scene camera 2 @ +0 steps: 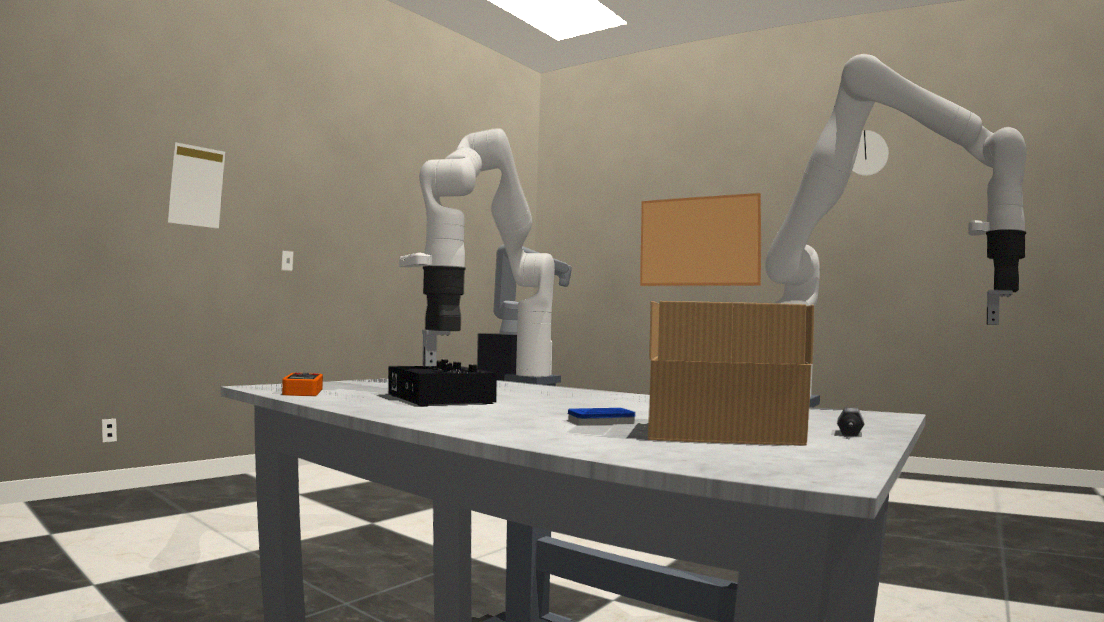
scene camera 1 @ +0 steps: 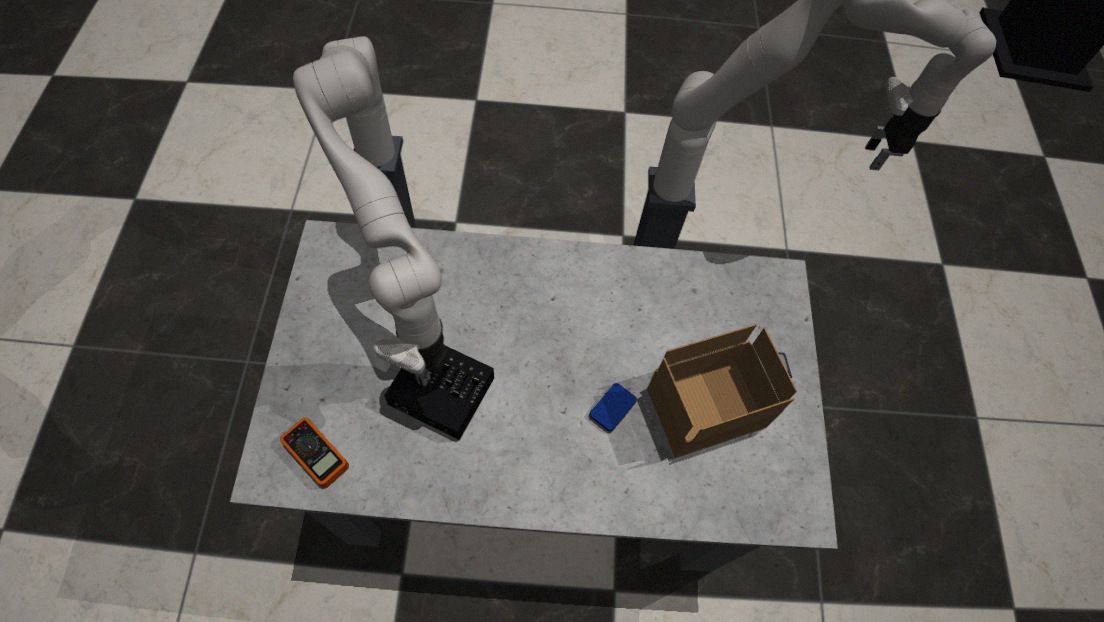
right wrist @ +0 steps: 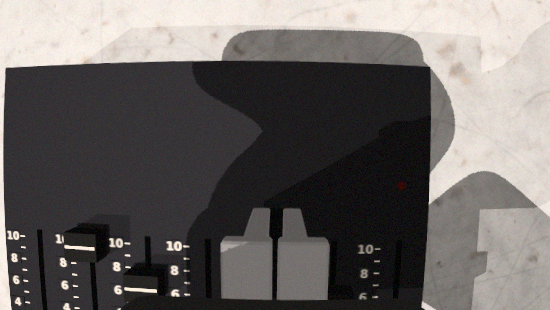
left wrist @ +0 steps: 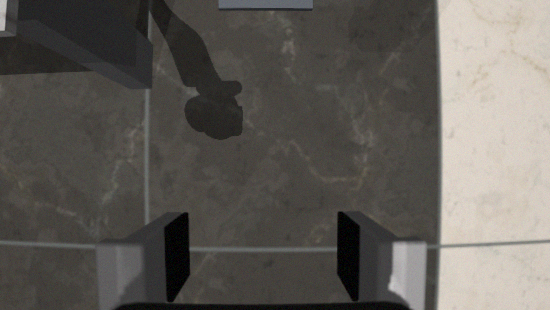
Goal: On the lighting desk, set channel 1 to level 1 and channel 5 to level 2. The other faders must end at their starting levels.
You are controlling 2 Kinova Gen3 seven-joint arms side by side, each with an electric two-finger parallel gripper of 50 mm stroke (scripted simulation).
Labels:
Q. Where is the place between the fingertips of my left gripper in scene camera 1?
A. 871,158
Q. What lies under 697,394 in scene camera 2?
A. A cardboard box.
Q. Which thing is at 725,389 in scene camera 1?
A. A cardboard box.

